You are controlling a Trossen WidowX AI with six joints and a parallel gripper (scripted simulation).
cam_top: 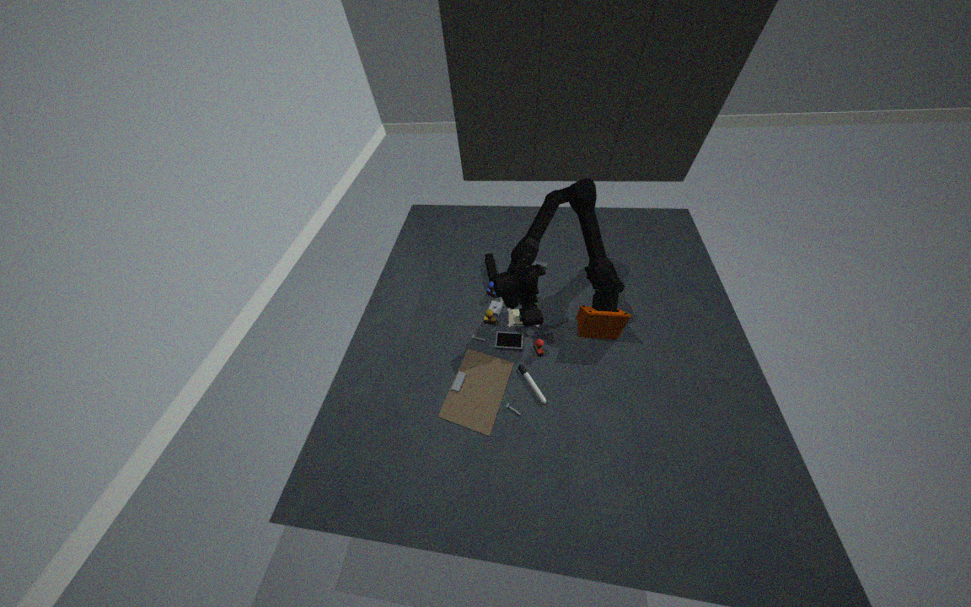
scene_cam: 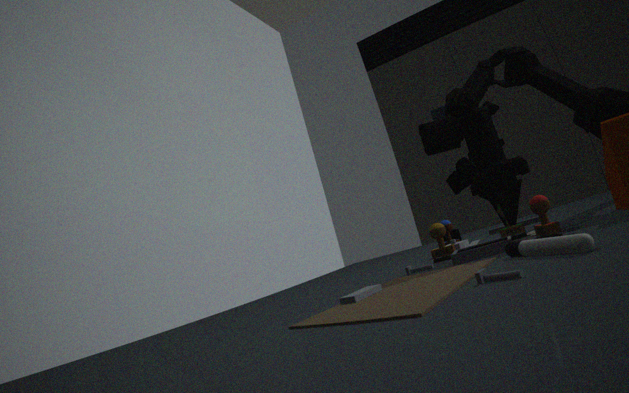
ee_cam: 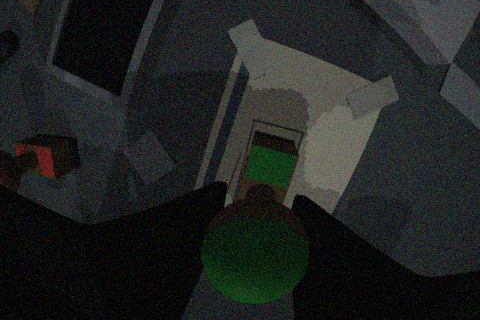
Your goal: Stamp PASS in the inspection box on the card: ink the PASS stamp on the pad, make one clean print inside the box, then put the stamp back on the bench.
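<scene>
Right now my gripper tip is right at the green-knobbed PASS stamp. The rest, counted from my gripper tip: yellow-knobbed stamp 12 cm ahead, 2 cm to the left, 1 cm below; white card 3 cm below, 1 cm to the right, 1 cm ahead; black ink pad 10 cm to the left, 5 cm ahead, 2 cm below.
</scene>
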